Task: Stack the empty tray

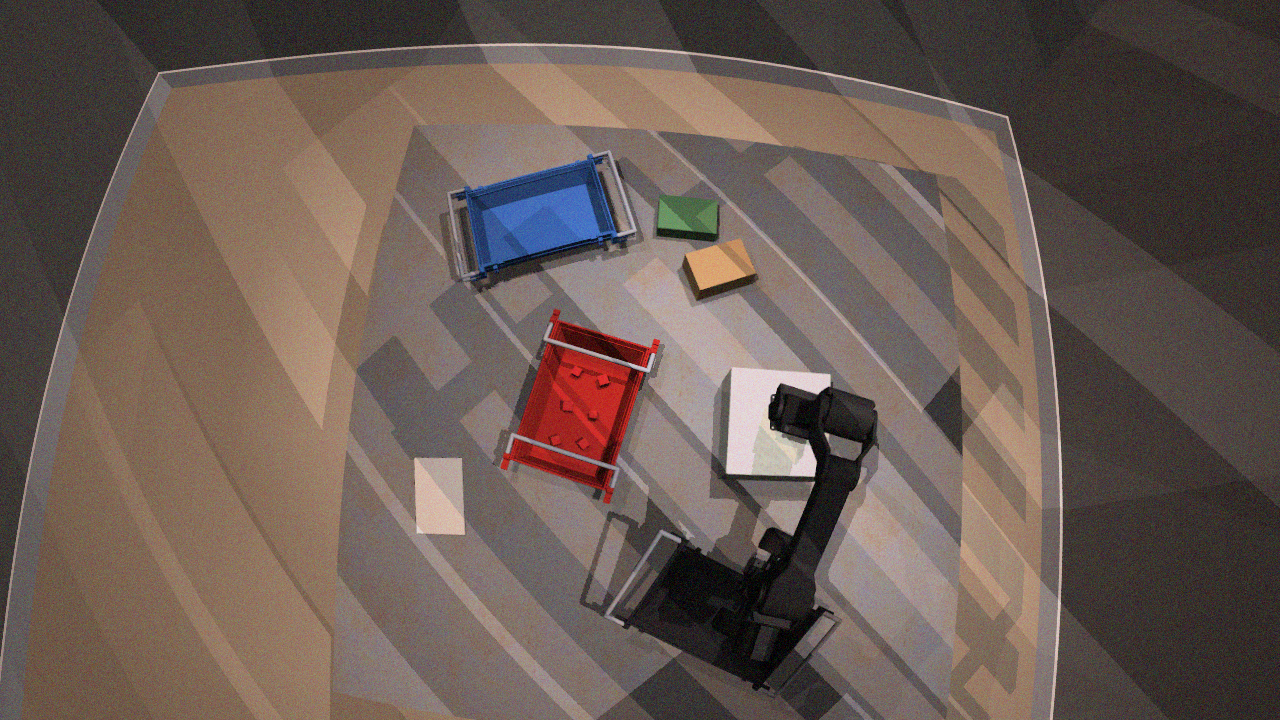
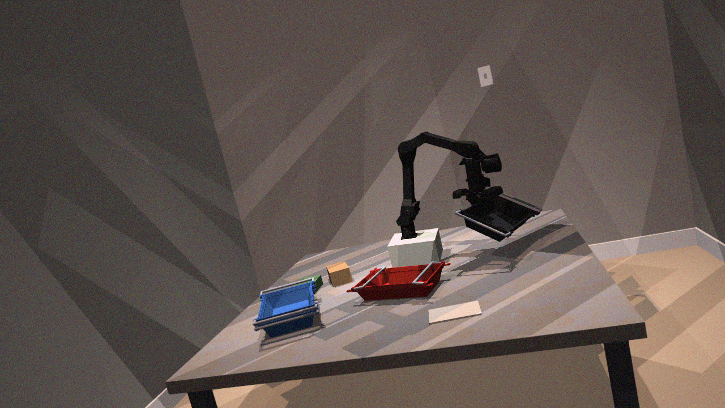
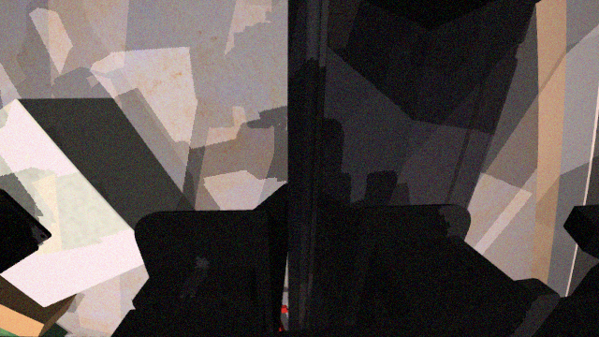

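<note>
My gripper tip is now 4 cm short of the black tray, 7 cm to the right of it and 1 cm above it. From my gripper tip the other things lie so: orange block 4 cm ahead, 60 cm to the right, 12 cm below; then green block 11 cm ahead, 72 cm to the right, 13 cm below; then pale card 56 cm ahead, 12 cm to the right, 15 cm below.
</note>
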